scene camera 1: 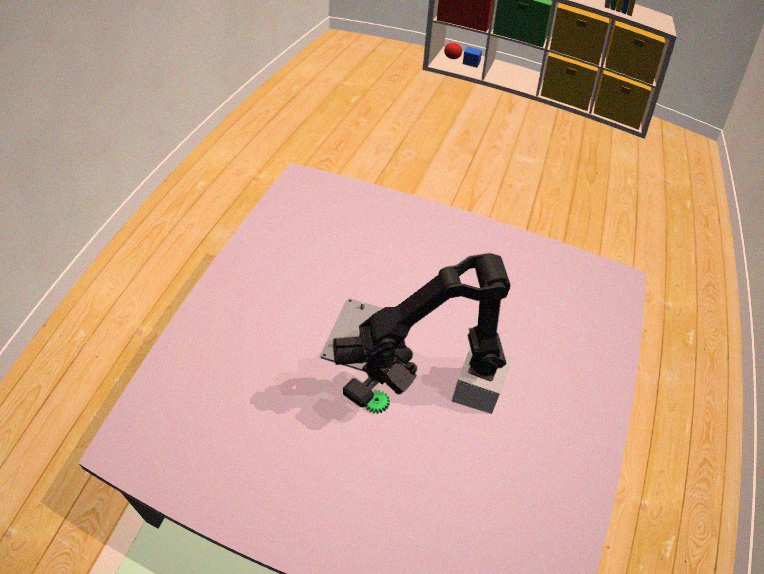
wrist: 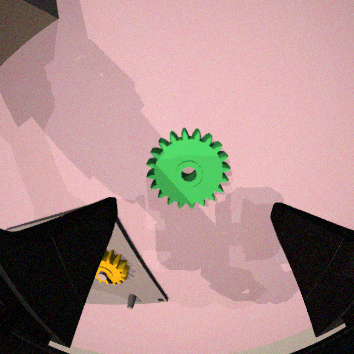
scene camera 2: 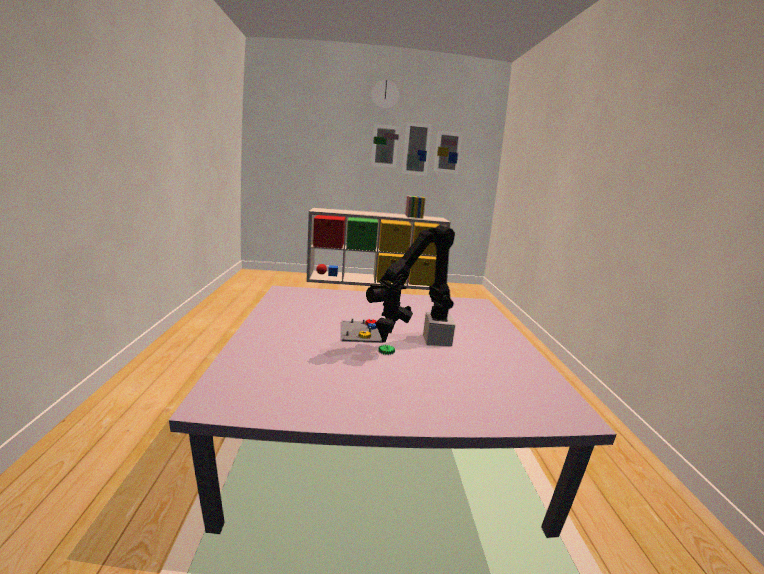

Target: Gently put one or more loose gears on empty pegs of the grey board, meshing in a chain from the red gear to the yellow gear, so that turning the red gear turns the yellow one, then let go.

Scene:
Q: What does the green gear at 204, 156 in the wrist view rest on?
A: The table.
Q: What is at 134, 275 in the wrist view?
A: A grey board.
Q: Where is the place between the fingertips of my gripper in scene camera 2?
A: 387, 337

